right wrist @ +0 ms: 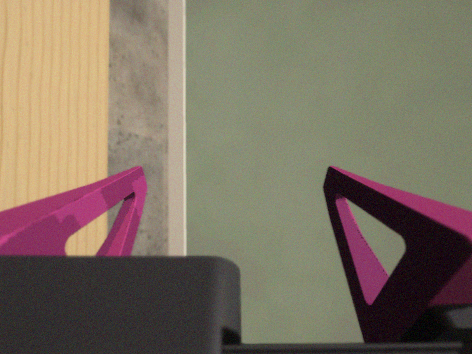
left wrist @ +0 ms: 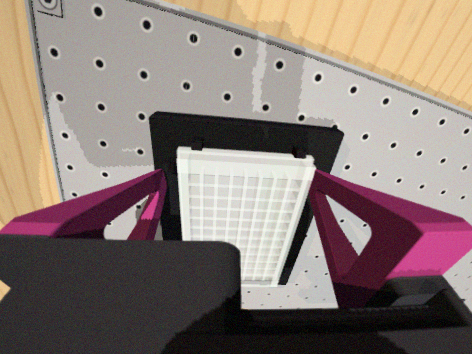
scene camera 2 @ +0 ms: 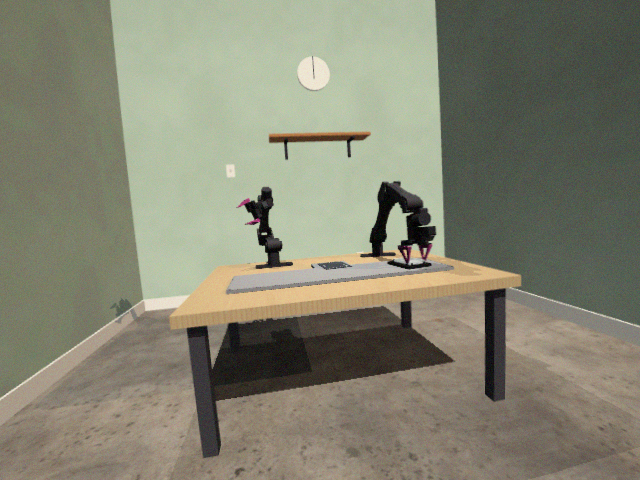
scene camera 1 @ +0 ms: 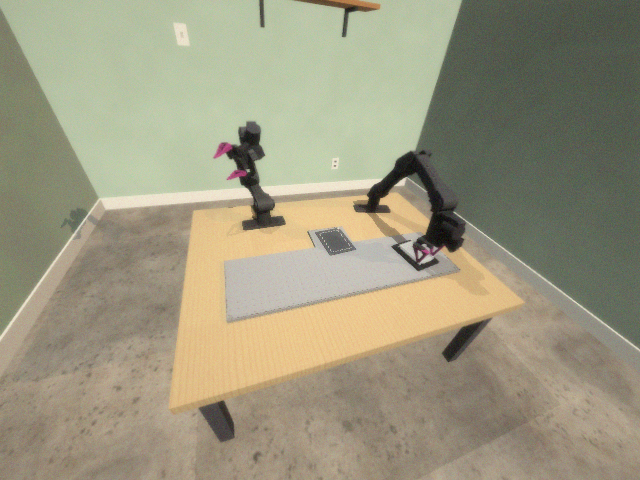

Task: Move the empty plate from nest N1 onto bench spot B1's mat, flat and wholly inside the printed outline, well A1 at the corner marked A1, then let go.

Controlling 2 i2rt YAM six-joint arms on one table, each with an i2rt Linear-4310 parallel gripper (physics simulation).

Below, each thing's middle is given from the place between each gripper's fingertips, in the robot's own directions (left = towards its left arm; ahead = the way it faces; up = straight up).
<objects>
The well plate (left wrist: 251, 199) is 5 cm behind my left hand and 1 cm to the right of it. The rest, counted from my left hand: black pad (left wrist: 169, 130) (5 cm behind, 1 cm to the right, 1 cm below).
My right hand is 41 cm short of the well plate, 73 cm to the right of it and 25 cm above it. Also, from my right hand: black pad 41 cm ahead, 73 cm to the left, 27 cm below.
</objects>
